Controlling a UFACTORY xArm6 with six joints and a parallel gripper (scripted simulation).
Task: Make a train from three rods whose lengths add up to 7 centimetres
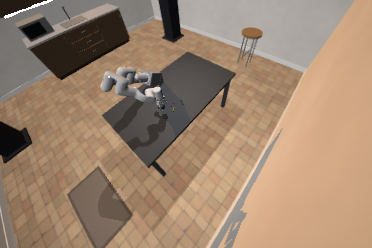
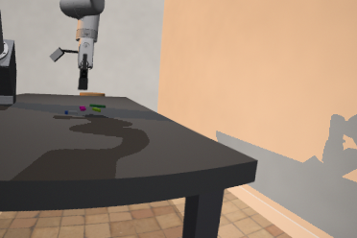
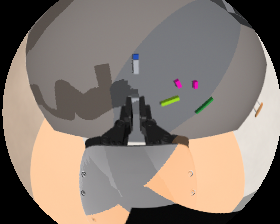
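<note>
My hand is 60 mm past the blue rod and 100 mm above it. Round my hand: pale grey piece (20 mm below); lime rod (50 mm ahead, 90 mm to the left, 100 mm below); magenta rod (100 mm to the left, 100 mm below).
</note>
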